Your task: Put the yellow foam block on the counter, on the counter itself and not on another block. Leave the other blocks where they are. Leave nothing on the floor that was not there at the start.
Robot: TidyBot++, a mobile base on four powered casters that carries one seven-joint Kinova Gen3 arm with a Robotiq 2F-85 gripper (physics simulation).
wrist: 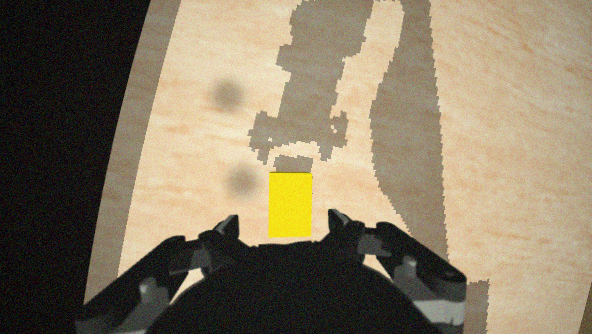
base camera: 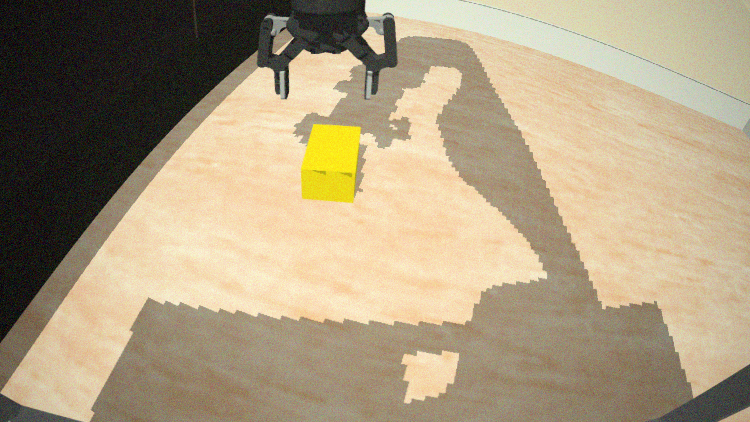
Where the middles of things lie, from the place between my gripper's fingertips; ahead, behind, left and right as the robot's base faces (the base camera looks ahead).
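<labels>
Yellow foam block (base camera: 328, 173): from my hand, 10 mm to the right, 90 mm below.
</labels>
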